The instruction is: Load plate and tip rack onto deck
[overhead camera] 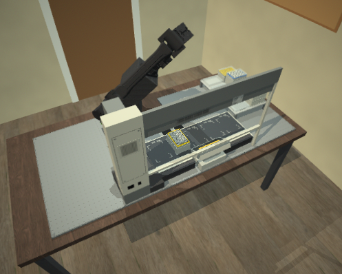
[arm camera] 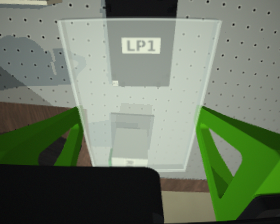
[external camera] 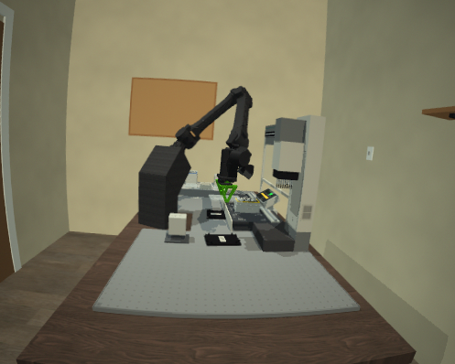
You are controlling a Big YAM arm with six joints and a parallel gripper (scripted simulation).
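Right now my hand is 18 cm above the LP1 label. Round my hand: pipetting head: 24 cm ahead, 4 cm to the right, 19 cm above; then white ready button box: 19 cm behind, 4 cm to the left, 13 cm below; then dark lid park LP1: 19 cm below.
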